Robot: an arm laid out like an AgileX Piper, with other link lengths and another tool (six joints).
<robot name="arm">
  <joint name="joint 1" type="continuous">
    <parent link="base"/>
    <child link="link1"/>
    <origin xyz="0 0 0.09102"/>
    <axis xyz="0 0 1"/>
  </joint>
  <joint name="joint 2" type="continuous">
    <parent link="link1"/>
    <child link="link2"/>
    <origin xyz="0 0 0"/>
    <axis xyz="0 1 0"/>
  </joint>
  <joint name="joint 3" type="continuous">
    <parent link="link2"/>
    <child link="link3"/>
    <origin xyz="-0.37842 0 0.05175"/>
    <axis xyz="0 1 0"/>
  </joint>
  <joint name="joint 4" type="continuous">
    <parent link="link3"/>
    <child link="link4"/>
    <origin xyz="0.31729 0 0.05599"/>
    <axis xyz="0.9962 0 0.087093"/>
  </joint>
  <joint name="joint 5" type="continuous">
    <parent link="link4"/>
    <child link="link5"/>
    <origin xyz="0 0 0"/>
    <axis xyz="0 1 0"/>
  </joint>
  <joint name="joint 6" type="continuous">
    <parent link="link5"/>
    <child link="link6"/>
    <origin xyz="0.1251 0 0.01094"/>
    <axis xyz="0.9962 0 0.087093"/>
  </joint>
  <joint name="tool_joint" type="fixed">
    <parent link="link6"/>
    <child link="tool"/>
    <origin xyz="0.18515 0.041 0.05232" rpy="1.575 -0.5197 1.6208"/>
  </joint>
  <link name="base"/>
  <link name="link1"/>
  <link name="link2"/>
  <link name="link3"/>
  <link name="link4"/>
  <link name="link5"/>
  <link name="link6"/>
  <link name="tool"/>
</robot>
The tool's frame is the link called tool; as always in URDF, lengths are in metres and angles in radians. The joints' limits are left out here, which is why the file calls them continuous.
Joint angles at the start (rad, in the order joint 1, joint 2, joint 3, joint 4, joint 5, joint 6): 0.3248 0.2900 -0.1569 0.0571 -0.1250 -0.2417
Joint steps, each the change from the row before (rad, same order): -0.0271 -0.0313 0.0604 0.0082 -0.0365 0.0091; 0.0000 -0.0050 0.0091 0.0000 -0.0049 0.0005; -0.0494 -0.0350 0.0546 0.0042 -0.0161 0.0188; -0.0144 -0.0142 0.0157 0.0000 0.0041 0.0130; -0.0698 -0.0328 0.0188 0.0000 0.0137 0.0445; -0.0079 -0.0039 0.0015 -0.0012 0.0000 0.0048; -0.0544 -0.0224 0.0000 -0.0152 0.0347 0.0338; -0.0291 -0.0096 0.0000 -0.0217 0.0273 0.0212
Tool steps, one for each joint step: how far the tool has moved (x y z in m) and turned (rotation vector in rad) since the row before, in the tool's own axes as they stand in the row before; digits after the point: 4 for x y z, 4 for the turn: -0.0143 -0.0134 -0.0037 -0.0171 -0.0244 0.0174; -0.0011 -0.0026 -0.0007 -0.0009 0.0000 0.0005; -0.0204 -0.0126 -0.0031 -0.0149 -0.0467 0.0235; -0.0064 -0.0047 -0.0011 -0.0001 -0.0138 0.0133; -0.0205 0.0027 -0.0025 -0.0279 -0.0583 0.0456; -0.0019 0.0011 -0.0004 -0.0054 -0.0056 0.0036; -0.0142 0.0023 -0.0007 -0.0107 -0.0484 0.0201; -0.0086 -0.0024 0.0007 0.0045 -0.0306 0.0012
